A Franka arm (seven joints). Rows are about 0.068 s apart.
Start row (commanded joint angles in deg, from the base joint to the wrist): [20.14, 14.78, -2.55, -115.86, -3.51, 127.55, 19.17]
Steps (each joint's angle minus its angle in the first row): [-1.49, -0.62, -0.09, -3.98, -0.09, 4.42, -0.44]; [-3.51, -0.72, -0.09, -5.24, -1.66, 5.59, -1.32]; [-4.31, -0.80, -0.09, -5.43, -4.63, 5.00, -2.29]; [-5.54, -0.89, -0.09, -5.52, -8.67, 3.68, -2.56]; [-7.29, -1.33, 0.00, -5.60, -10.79, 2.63, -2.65]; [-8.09, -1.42, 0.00, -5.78, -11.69, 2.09, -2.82]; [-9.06, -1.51, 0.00, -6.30, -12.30, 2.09, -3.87]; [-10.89, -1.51, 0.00, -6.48, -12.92, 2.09, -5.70]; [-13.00, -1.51, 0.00, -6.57, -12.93, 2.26, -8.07]
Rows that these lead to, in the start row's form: [18.65, 14.16, -2.64, -119.84, -3.60, 131.97, 18.73]; [16.63, 14.06, -2.64, -121.10, -5.17, 133.14, 17.85]; [15.83, 13.98, -2.64, -121.29, -8.14, 132.55, 16.88]; [14.60, 13.89, -2.64, -121.38, -12.18, 131.23, 16.61]; [12.85, 13.45, -2.55, -121.46, -14.30, 130.18, 16.52]; [12.05, 13.36, -2.55, -121.64, -15.20, 129.64, 16.35]; [11.08, 13.27, -2.55, -122.16, -15.81, 129.64, 15.30]; [9.25, 13.27, -2.55, -122.34, -16.43, 129.64, 13.47]; [7.14, 13.27, -2.55, -122.43, -16.44, 129.81, 11.10]
